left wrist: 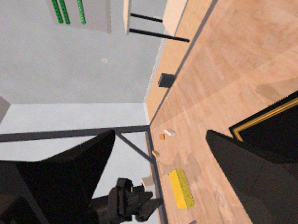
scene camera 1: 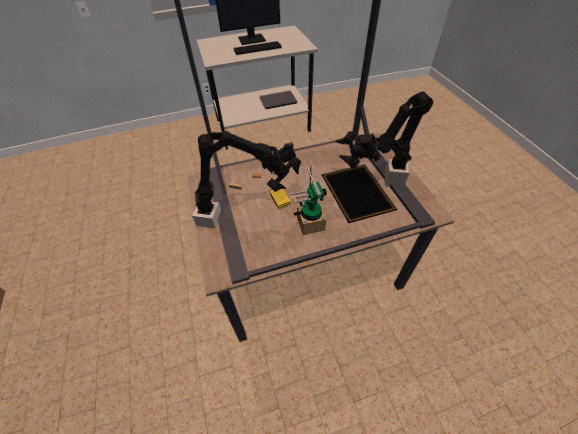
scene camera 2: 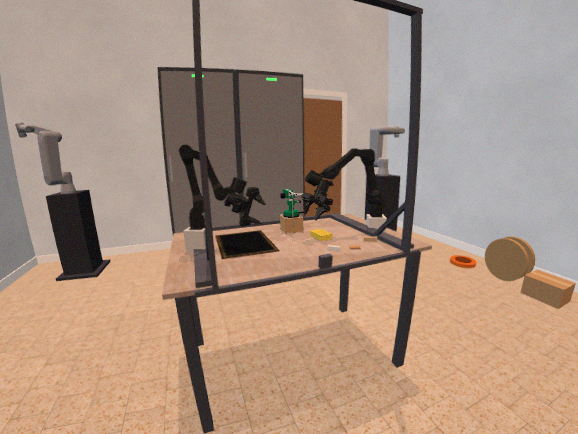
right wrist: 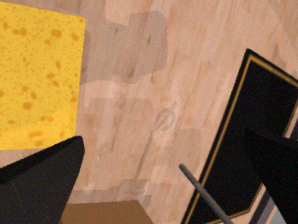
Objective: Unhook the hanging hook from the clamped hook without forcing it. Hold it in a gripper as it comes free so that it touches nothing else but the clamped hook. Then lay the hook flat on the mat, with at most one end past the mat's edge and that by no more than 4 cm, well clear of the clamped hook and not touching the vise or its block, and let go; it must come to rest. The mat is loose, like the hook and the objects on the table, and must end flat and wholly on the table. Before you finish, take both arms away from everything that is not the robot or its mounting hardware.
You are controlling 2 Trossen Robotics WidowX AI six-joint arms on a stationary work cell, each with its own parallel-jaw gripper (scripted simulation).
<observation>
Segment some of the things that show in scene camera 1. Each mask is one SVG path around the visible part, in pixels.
A black mat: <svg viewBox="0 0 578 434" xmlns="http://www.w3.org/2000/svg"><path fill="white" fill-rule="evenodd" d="M365 164L356 168L347 168L322 174L324 181L348 223L397 210Z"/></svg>
</observation>
